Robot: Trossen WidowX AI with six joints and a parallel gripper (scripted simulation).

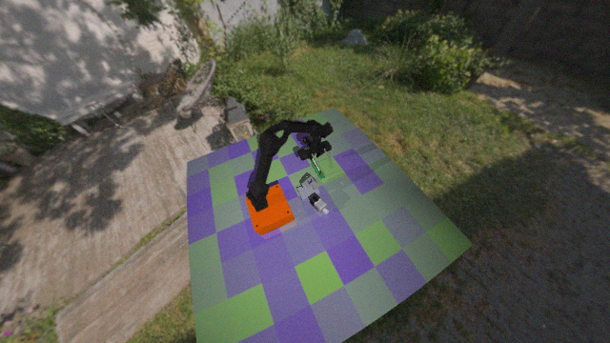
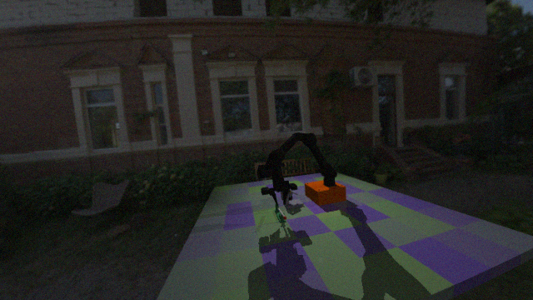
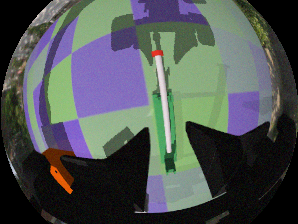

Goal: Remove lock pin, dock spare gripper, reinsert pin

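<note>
Now: gripper tip 60 mm above the green strip and 40 mm to the left of it. From my gripper tip the other things lie so: spare gripper 260 mm to the right, 120 mm behind, 50 mm below; then grey mount 140 mm to the right, 110 mm behind, 30 mm below.
</note>
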